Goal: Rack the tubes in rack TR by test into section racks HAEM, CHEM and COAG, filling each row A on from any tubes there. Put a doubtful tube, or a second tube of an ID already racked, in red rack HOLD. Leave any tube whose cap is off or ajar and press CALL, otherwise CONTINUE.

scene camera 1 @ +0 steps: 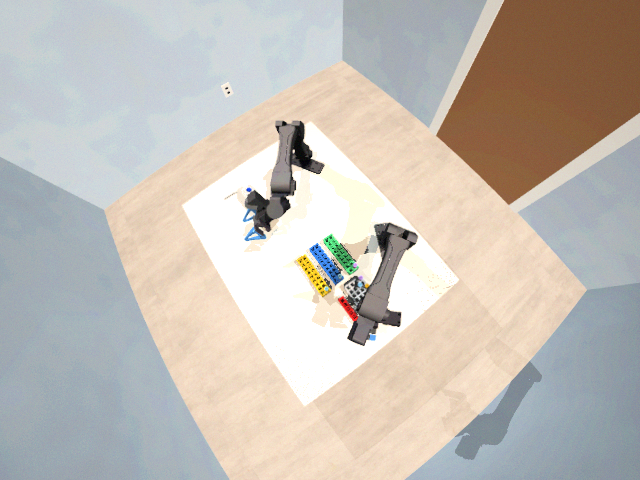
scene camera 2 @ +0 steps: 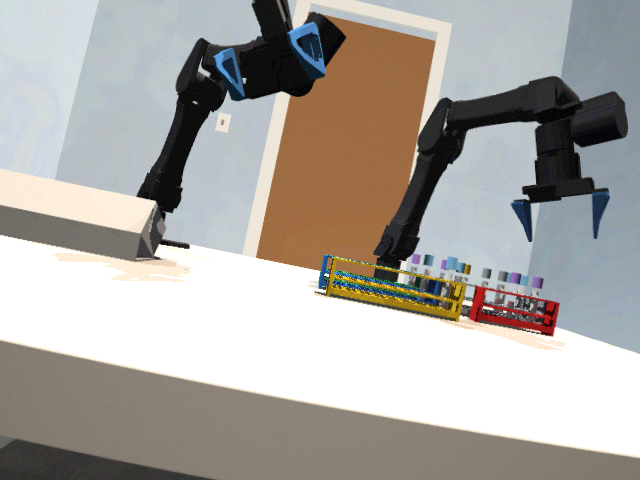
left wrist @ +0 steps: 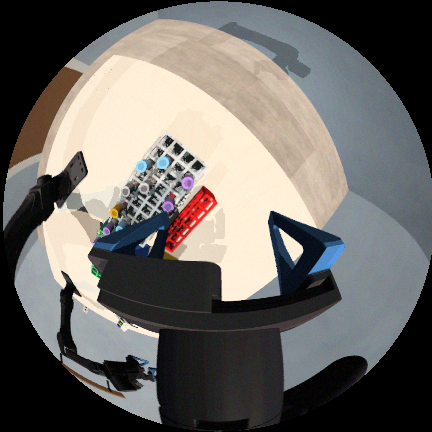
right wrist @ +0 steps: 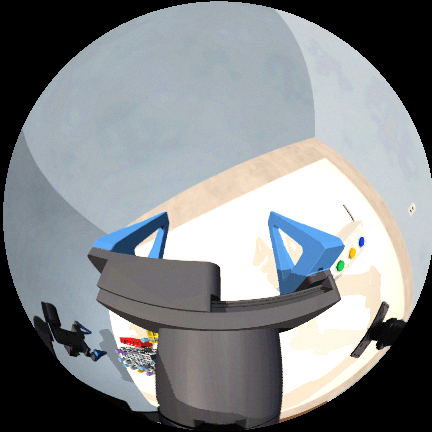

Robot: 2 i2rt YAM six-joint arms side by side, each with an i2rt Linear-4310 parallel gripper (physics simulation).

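Pixels of known places: left gripper, fingertip midpoint: (scene camera 2: 561, 240) (left wrist: 218, 216) (right wrist: 97, 342); right gripper, fingertip midpoint: (scene camera 1: 244, 230) (scene camera 2: 250, 51) (left wrist: 155, 365) (right wrist: 217, 216); left arm's base at its link origin: (scene camera 1: 385, 243) (left wrist: 66, 181); right arm's base at its link origin: (scene camera 1: 305, 163) (left wrist: 71, 283).
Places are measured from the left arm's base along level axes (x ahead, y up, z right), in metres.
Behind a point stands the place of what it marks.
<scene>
The pale grey rack TR (left wrist: 186, 148) {x 0.110, y 0.057, z -0.331 m} holds several capped tubes, among them light blue (left wrist: 163, 162) {x 0.115, y 0.094, z -0.298 m}, purple (left wrist: 187, 182) {x 0.152, y 0.094, z -0.317 m}, grey (left wrist: 144, 188) {x 0.134, y 0.094, z -0.260 m} and amber (left wrist: 116, 210) {x 0.142, y 0.093, z -0.198 m} ones. The red rack (scene camera 1: 347, 308) {x 0.236, y 0.008, z -0.267 m} (scene camera 2: 516, 322) {x 0.242, y 0.012, z -0.284 m} (left wrist: 192, 217) {x 0.219, y 0.057, z -0.296 m} stands beside it. Yellow (scene camera 1: 312, 275) {x 0.367, y 0.012, z -0.095 m}, blue (scene camera 1: 325, 263) {x 0.299, y 0.031, z -0.054 m} and green (scene camera 1: 340, 254) {x 0.225, y 0.029, z -0.024 m} racks stand side by side. A purple cap (scene camera 1: 355, 265) {x 0.175, y 0.094, z -0.098 m} shows at the green rack's near end and a light blue cap (scene camera 1: 326, 289) {x 0.313, y 0.094, z -0.178 m} at the yellow one's. Labels are unreadable. My left gripper (scene camera 2: 562, 238) {x 0.177, y 0.164, z -0.337 m} (left wrist: 218, 216) {x 0.177, y 0.164, z -0.337 m} is open and empty above the racks. My right gripper (scene camera 2: 280, 86) (right wrist: 217, 216) {x 0.583, y 0.277, z 0.068 m} is open and empty, far from them.
A white button box carries green (right wrist: 340, 266) {x 0.567, y 0.069, z 0.289 m}, amber (right wrist: 352, 253) {x 0.593, y 0.069, z 0.333 m} and blue (right wrist: 362, 242) {x 0.617, y 0.068, z 0.380 m} buttons, near my right gripper in scene camera 1. The box (scene camera 2: 77, 227) {x 0.626, y 0.029, z 0.252 m} stands at the left in scene camera 2. My left arm (scene camera 1: 387, 273) {x 0.135, y 0.450, z -0.203 m} passes over the table beside rack TR.
</scene>
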